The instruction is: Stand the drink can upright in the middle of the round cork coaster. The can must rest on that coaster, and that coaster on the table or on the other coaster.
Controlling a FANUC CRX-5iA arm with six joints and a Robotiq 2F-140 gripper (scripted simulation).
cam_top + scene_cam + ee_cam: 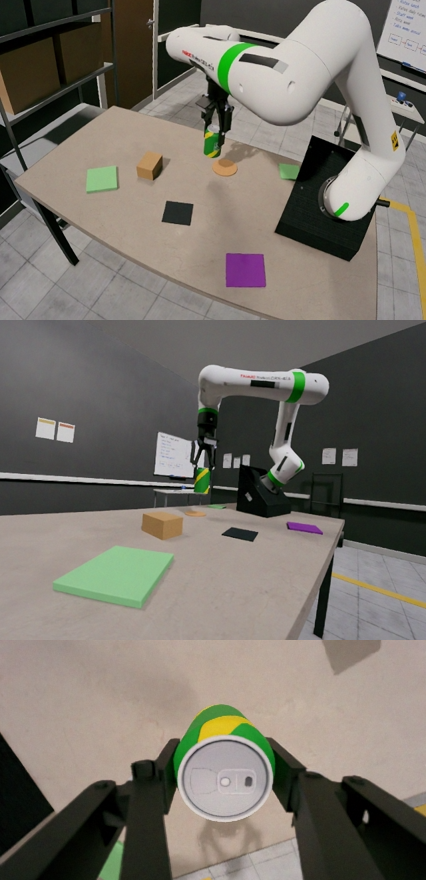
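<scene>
Right now my hand is 40 mm past the round cork coaster, 70 mm to the left of it and 200 mm above it. Also, from my hand: yellow drink can: 30 mm below; then black square mat: 30 mm ahead, 240 mm to the left, 200 mm below; then brown cardboard box: 240 mm ahead, 90 mm to the left, 180 mm below.
</scene>
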